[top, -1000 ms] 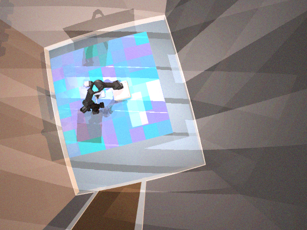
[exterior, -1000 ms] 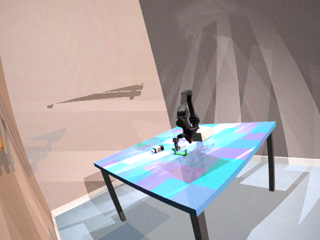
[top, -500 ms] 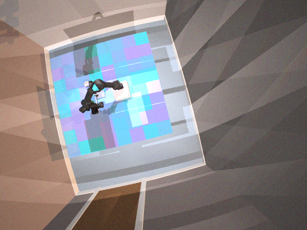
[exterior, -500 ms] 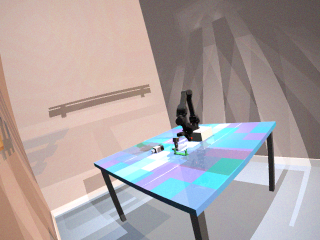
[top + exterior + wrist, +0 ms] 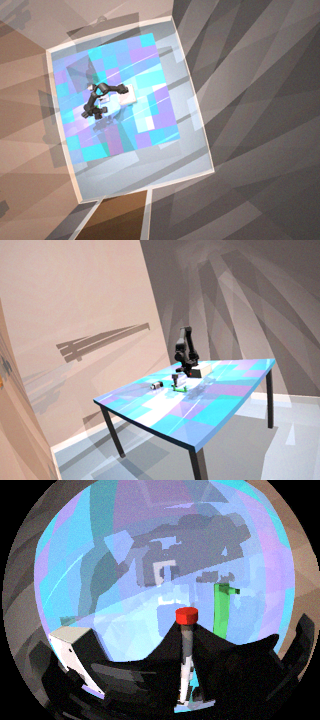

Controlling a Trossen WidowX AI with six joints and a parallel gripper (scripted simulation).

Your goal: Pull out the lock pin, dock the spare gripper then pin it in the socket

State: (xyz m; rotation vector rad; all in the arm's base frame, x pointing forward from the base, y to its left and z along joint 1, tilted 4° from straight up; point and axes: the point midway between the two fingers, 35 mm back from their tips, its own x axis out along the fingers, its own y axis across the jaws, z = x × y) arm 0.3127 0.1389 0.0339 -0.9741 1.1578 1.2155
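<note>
My gripper tip is 80 mm short of the green mount, 60 mm to the left of it and 60 mm above it. From my gripper tip the other things lie so: grey mount 160 mm to the right, 30 mm below, 30 mm behind; spare gripper 340 mm to the right, 60 mm below, 60 mm ahead.
</note>
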